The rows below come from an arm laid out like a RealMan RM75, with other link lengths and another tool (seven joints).
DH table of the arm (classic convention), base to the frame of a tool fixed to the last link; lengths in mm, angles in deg. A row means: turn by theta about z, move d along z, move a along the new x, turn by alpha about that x. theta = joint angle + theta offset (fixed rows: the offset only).
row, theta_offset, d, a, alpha
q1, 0, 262.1, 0, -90
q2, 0, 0, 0, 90
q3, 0, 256, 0, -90
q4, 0, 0, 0, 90
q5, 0, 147, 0, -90
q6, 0, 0, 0, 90
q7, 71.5, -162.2, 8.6, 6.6
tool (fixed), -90, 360.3, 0, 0
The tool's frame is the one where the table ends.
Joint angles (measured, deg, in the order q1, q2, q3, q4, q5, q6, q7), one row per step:
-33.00, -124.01, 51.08, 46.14, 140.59, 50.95, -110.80
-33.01, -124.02, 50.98, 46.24, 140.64, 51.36, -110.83
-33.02, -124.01, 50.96, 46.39, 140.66, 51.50, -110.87
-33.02, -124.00, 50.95, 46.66, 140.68, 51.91, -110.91
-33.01, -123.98, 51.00, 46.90, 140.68, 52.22, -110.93
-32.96, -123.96, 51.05, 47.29, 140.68, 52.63, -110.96
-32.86, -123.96, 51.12, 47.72, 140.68, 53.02, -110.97
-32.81, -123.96, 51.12, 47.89, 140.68, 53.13, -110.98
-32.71, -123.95, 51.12, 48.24, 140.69, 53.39, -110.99
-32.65, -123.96, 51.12, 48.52, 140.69, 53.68, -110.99
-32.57, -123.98, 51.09, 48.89, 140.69, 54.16, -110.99
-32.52, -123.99, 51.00, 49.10, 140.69, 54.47, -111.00
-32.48, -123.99, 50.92, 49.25, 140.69, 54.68, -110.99
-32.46, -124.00, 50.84, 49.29, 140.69, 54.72, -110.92
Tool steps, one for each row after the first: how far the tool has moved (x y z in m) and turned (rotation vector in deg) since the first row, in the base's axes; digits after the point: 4 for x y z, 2 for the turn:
0.0004, -0.0006, -0.0004, -0.25, -0.15, 0.01
0.0009, -0.0004, -0.0001, -0.26, -0.17, -0.05
0.0018, -0.0006, 0.0001, -0.43, -0.25, -0.18
0.0025, -0.0008, 0.0003, -0.57, -0.27, -0.34
0.0035, -0.0009, 0.0008, -0.69, -0.29, -0.54
0.0042, -0.0012, 0.0013, -0.79, -0.28, -0.74
0.0044, -0.0012, 0.0017, -0.77, -0.28, -0.79
0.0047, -0.0014, 0.0025, -0.76, -0.26, -0.90
0.0053, -0.0016, 0.0028, -0.84, -0.29, -1.02
0.0061, -0.0022, 0.0030, -1.01, -0.39, -1.15
0.0064, -0.0025, 0.0032, -1.09, -0.50, -1.18
0.0065, -0.0027, 0.0035, -1.13, -0.56, -1.19
0.0065, -0.0028, 0.0037, -1.10, -0.57, -1.21

